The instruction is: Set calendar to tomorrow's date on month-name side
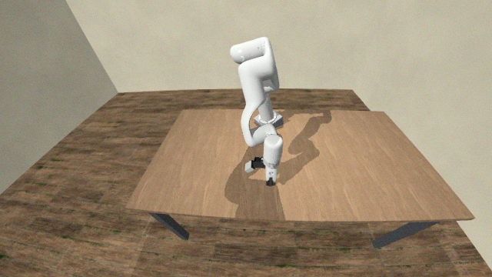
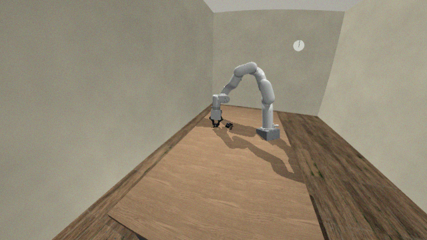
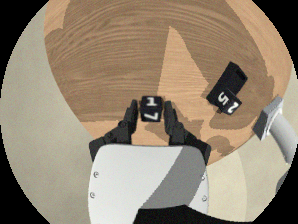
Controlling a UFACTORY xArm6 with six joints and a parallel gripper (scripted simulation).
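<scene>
My gripper is now 120 mm past the calendar cube and 40 mm to the left of it.
</scene>
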